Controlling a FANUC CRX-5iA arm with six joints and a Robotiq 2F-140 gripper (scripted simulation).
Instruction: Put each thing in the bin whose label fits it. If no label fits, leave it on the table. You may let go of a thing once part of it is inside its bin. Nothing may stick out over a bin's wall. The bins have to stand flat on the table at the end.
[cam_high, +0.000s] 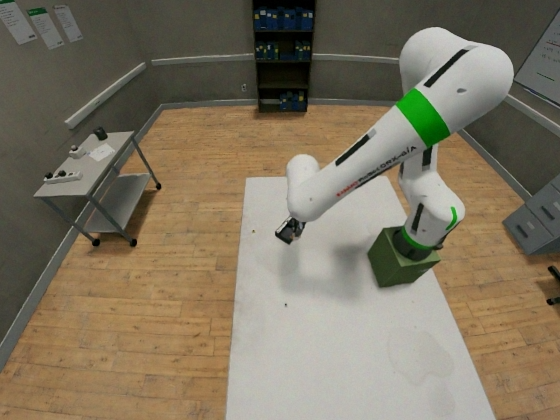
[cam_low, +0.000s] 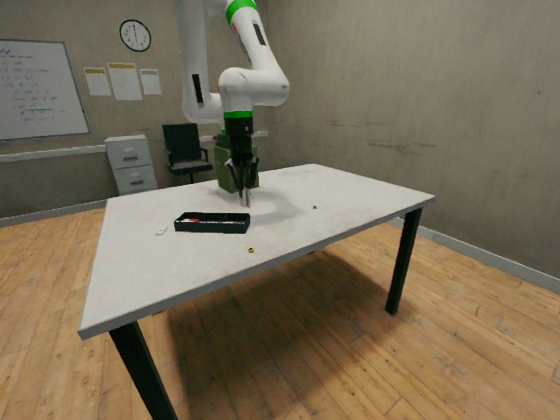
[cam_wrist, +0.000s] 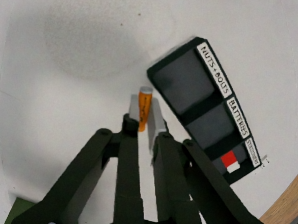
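The black bin tray is 40 mm behind my hand, 120 mm to the right of it and 80 mm below it. The rest, counted from my hand: yellow ring (180 mm ahead, 120 mm to the right, 90 mm below); then red piece (110 mm behind, 170 mm to the right, 80 mm below); then orange object (30 mm below).
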